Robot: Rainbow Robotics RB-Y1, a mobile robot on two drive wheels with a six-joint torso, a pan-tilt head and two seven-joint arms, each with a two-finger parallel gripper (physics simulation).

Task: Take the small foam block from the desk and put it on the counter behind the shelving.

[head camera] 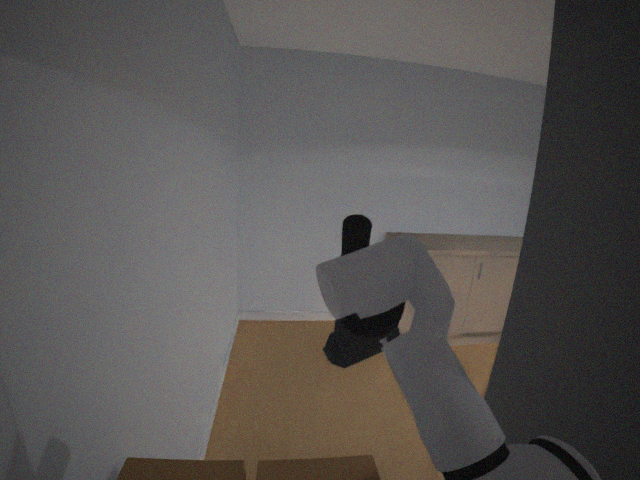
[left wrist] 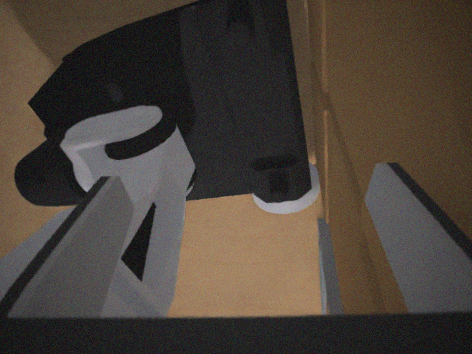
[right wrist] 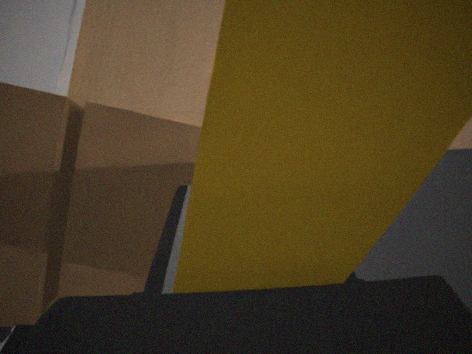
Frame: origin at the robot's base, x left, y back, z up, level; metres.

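Where they show: left gripper, between the fingertips: (left wrist: 245, 187); right gripper, between the fingertips: (head camera: 359, 356).
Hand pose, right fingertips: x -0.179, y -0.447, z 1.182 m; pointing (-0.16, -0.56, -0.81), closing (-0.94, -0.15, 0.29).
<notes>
After its pixels a point has its place.
The small foam block (right wrist: 310, 150) is yellow and fills much of the right wrist view; it does not show in the head view. My right gripper (right wrist: 240, 197) @[y -0.447, x -0.179, z 1.182 m] is shut on it; one finger shows at the block's left edge, and the other is mostly hidden. In the head view my right arm is raised and bent, with the fingers hidden. My left gripper (left wrist: 245, 187) @[y -0.054, x 0.184, z 0.622 m] is open and empty. The counter (head camera: 465, 242) @[y -2.390, x -1.742, z 0.909 m], a low cabinet with pale doors, stands against the far wall, right of centre, partly hidden by my arm and the shelving. The desk does not show.
The shelving's dark side (head camera: 578, 206) @[y -0.409, x -0.560, z 1.476 m] rises close at the right of the head view. Two brown boxes (head camera: 186, 469) @[y -0.537, x 0.176, z 0.809 m] (head camera: 315, 467) @[y -0.522, x -0.130, z 0.810 m] are at the bottom edge. A wall (head camera: 129, 206) @[y -0.824, x 0.345, z 1.383 m] runs along the left. A brown surface (left wrist: 410, 110) @[y -0.121, x 0.191, z 0.595 m] stands close beside my black base (left wrist: 240, 100) @[y 0.039, x 0.048, z 0.191 m].
</notes>
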